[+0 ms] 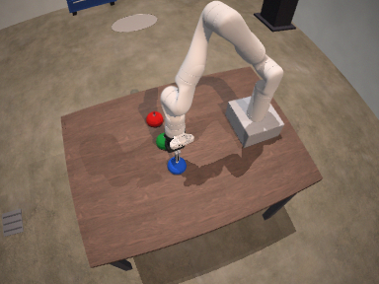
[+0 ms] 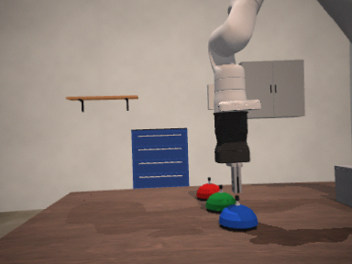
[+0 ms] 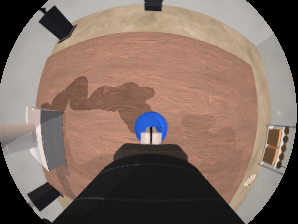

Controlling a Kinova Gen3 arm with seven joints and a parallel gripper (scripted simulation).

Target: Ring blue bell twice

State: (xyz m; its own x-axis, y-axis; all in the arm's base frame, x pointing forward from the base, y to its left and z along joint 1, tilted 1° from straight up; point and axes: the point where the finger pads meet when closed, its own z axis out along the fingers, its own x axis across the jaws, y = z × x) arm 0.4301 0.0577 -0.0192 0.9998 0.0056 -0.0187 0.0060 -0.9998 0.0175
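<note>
My gripper is now 50 mm above the blue bell. The rest, counted from my hand: red bell 270 mm to the right, 50 mm below; green bell 140 mm to the right, 50 mm below.
</note>
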